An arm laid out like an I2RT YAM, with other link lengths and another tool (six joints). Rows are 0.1 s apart.
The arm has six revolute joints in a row. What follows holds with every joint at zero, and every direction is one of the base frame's. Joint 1 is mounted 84.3 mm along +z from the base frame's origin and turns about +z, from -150 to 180 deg. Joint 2 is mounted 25 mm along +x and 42.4 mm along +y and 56.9 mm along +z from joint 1 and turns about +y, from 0 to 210 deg. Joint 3 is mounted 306.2 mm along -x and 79.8 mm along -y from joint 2 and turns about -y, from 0 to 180 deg. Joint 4 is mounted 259.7 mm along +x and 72.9 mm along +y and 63.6 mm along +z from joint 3 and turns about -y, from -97 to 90 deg. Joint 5 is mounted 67.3 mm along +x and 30.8 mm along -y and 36.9 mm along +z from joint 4 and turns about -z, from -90 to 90 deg. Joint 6 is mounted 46.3 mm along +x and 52.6 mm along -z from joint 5 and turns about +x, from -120 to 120 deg. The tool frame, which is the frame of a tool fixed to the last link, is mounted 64 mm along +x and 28 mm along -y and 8 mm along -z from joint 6; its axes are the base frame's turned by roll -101, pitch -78.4 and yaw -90 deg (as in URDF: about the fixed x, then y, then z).
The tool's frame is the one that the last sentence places.
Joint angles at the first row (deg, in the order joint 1, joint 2, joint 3, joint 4, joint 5, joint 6):
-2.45 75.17 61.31 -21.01 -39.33 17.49
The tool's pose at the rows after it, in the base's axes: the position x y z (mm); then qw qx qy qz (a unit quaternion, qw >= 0):
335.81 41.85 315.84 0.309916 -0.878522 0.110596 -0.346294
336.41 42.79 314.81 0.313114 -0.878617 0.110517 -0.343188
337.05 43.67 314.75 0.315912 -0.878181 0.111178 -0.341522
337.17 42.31 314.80 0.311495 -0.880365 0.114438 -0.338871
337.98 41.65 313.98 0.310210 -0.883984 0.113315 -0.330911
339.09 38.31 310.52 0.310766 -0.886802 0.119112 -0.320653
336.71 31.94 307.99 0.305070 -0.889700 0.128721 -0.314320
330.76 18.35 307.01 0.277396 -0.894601 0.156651 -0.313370
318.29 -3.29 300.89 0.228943 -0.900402 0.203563 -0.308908
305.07 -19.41 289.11 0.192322 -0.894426 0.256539 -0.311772
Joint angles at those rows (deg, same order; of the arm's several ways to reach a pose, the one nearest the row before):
-2.46 75.15 61.47 -21.03 -39.54 17.67
-2.41 75.39 61.46 -20.92 -39.90 17.89
-2.33 75.55 61.52 -20.75 -40.10 18.24
-2.42 75.75 62.00 -21.66 -39.65 18.05
-2.59 76.44 62.84 -23.17 -39.97 17.36
-3.32 77.25 63.24 -24.26 -40.56 17.16
-4.40 77.24 63.28 -25.75 -40.48 16.70
-5.88 76.37 63.44 -28.36 -37.39 16.51
-8.21 74.79 62.62 -31.75 -31.93 16.46
-9.80 72.37 59.09 -30.81 -26.62 19.04

